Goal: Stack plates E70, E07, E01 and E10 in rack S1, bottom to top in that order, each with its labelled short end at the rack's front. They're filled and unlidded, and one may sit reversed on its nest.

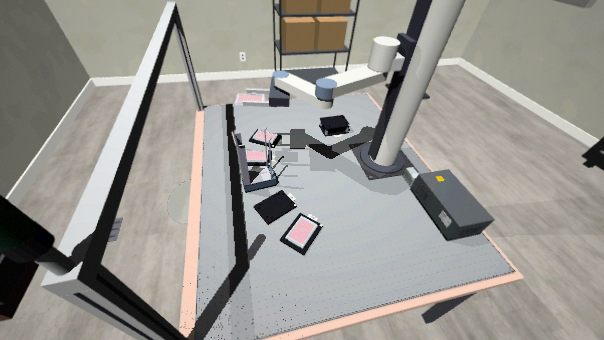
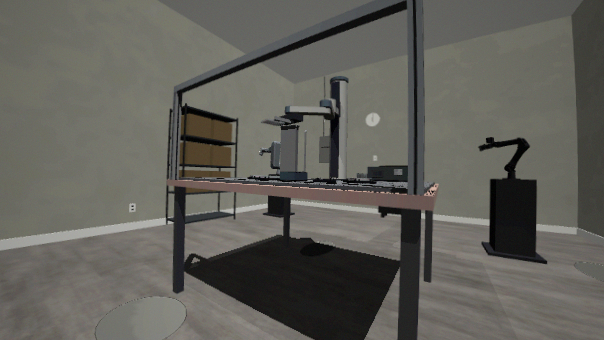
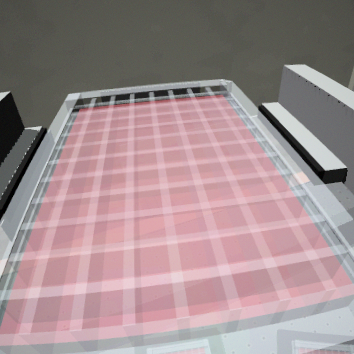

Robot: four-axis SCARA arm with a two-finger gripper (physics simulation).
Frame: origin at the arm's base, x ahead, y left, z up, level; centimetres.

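Where they show: gripper, fingertip midpoint: (image 1: 244,96) (image 2: 269,119) (image 3: 152,100); arm's base at its link origin: (image 1: 381,159).
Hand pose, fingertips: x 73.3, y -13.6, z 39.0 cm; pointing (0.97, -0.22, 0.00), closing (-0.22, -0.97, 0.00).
Note:
Things, the pixels of their top centre, and the offset from my fingertips. "*": a spot on its surface instead.
- clear plate with pink-filled wells, top centre: (image 3: 158,148) (image 1: 249,98) (image 2: 272,121) dx -2.3, dy +0.5, dz -0.7 cm
- Rack S1 at its top centre: (image 1: 253,134) (image 2: 295,128) dx -1.2, dy +18.8, dz -7.2 cm
- pink-filled plate at its top centre: (image 1: 265,135) dx -9.6, dy -15.6, dz -35.1 cm
- third pink plate at its top centre: (image 1: 301,230) dx -15.8, dy +52.0, dz -35.1 cm
- black nest at its top centre: (image 1: 275,204) dx -7.0, dy +35.8, dz -35.5 cm
- black stacked block at its top centre: (image 1: 335,120) dx -54.4, dy -17.8, dz -30.7 cm
- dark grey box at a spot on its surface: (image 1: 452,202) * dx -82.0, dy +57.2, dz -26.2 cm
- tall metal frame at a spot on its surface: (image 1: 127,115) * dx +29.1, dy +45.9, dz +23.0 cm
My gripper (image 1: 251,97) (image 2: 270,121) (image 3: 152,100) is shut on a clear plate with pink-filled wells (image 1: 249,99) (image 3: 150,215), held level high above the table's far left part. Rack S1 (image 1: 260,186) (image 2: 289,150) has a dark blue base, a tall grey wall and thin upright rods; its contents are unclear. One pink-filled plate (image 1: 266,135) sits on a black nest beyond the rack. Another pink plate (image 1: 256,157) lies close behind the rack. A third pink plate (image 1: 302,231) sits on the nearest nest. A black nest (image 1: 275,206) beside it holds no plate. Plate labels are unreadable.
A black stacked block (image 1: 334,123) stands toward the table's far side. The arm's column (image 1: 410,95) (image 2: 343,130) and a dark grey box (image 1: 452,202) (image 2: 388,173) stand at the right. A tall metal frame (image 1: 127,115) (image 2: 300,42) spans the left table edge.

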